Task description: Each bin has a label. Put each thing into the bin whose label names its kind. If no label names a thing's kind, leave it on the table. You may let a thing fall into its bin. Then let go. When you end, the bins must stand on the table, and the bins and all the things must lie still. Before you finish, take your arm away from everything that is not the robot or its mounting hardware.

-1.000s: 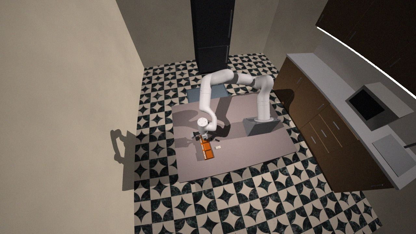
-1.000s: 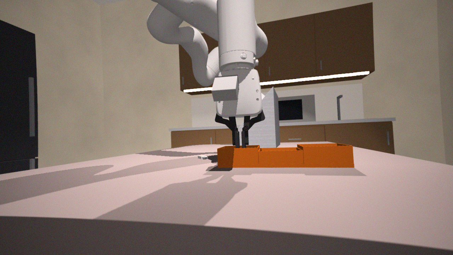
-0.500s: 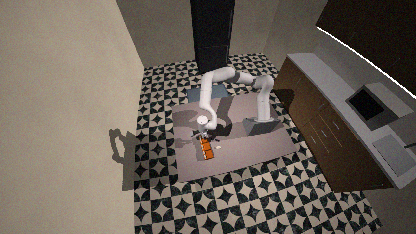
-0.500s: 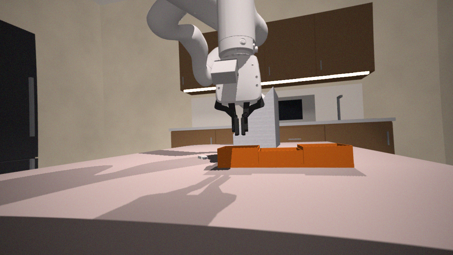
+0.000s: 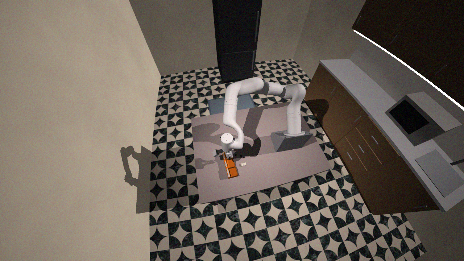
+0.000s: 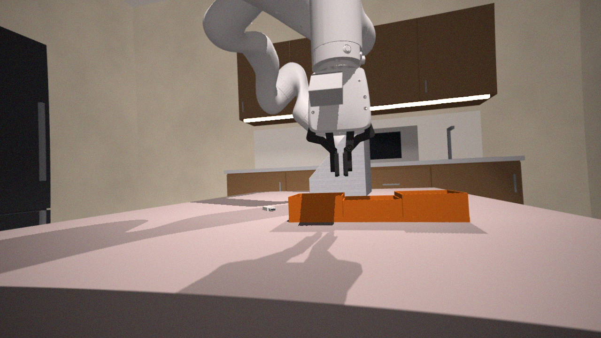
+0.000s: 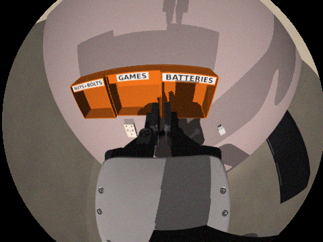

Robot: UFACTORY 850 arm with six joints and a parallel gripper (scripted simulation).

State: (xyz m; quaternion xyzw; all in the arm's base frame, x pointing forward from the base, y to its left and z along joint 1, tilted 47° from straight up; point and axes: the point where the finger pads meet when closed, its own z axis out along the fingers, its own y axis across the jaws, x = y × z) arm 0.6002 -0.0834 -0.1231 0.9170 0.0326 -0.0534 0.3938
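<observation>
The joined orange bins is 4 cm to the left of my hand and 7 cm below it. Also, from my hand: black battery (13 cm behind, 8 cm below); then black nut (8 cm behind, 3 cm to the right, 8 cm below); then white domino (12 cm behind, 8 cm to the left, 8 cm below).
</observation>
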